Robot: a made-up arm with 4 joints.
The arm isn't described. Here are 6 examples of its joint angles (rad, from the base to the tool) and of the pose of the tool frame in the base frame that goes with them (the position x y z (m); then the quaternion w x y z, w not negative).
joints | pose
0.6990 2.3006 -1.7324 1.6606 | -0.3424 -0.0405 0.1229 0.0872 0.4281 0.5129 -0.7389
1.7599 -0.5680 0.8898 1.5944 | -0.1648 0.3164 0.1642 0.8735 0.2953 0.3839 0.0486
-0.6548 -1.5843 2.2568 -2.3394 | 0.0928 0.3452 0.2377 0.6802 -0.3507 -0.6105 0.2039
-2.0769 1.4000 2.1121 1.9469 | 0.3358 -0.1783 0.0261 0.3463 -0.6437 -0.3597 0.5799
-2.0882 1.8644 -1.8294 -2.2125 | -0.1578 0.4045 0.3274 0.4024 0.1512 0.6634 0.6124
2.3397 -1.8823 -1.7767 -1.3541 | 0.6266 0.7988 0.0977 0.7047 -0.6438 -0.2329 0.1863
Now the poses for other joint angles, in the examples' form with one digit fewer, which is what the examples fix.
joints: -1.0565 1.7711 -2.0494 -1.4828
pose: 0.087 0.330 0.528 0.461 0.544 0.397 0.577
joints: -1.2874 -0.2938 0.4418 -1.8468
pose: 0.864 -0.320 0.448 0.937 -0.144 -0.216 -0.236
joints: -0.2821 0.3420 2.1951 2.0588
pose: -0.374 -0.304 0.154 0.315 -0.613 0.632 0.355
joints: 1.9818 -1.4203 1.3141 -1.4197
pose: -0.566 -0.266 0.002 0.317 -0.302 0.624 -0.647
